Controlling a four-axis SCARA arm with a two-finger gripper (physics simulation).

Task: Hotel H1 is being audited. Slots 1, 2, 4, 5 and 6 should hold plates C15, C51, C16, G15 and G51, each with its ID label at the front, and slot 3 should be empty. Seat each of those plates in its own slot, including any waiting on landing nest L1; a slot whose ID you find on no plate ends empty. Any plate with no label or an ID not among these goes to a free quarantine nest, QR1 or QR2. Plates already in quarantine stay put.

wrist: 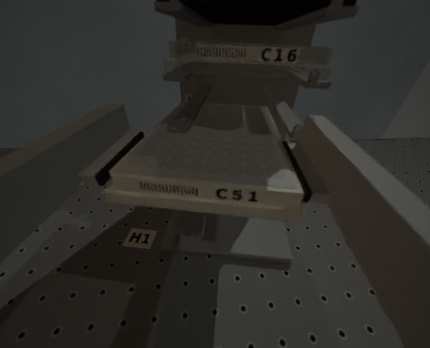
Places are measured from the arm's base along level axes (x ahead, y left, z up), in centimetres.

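Where they show: gripper, between the fingertips: (212, 126).
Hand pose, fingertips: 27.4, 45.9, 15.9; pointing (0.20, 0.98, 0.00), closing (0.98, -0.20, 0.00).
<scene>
Things, the pixels of their top centre, and the offset from my fingertips, as dx, dy, dz. "spot": a spot on its surface instead. Level surfaces: height alone.
- Plate C51, centre of its top: (216, 124) +0.5, +1.6, -0.5
- Plate C16, centre of its top: (244, 42) +3.0, +6.7, +4.0
- hotel H1, a spot on its surface: (192, 35) spot: -0.8, +14.1, +4.3
- H1 tag, centre of its top: (140, 237) -7.7, +3.3, -14.6
- flat hotel base plate, a spot on its surface: (265, 245) spot: +6.2, +0.5, -13.9
- perforated deck, height of its surface: dz -14.6
- dark ledge, a spot on its surface: (260, 11) spot: +3.1, +3.8, +5.5
Plate C51 (207, 157) is level between the fingers, its ID label and barcode facing the camera. My gripper (212, 126) is shut on plate C51, with a dark pad against each side of it. Plate C16 (250, 61) sits higher up in hotel H1 (192, 35), its label at the front. Below C16, a pair of slot rails shows behind the far edge of C51; the hotel's lower part is partly hidden by the held plate. The H1 tag (140, 238) lies on the deck at lower left.
A flat hotel base plate (265, 245) shows beneath C51. The perforated deck (200, 320) extends below and to both sides. A dark ledge (260, 11) overhangs at the top above C16. Shadows fall across the deck at lower left.
</scene>
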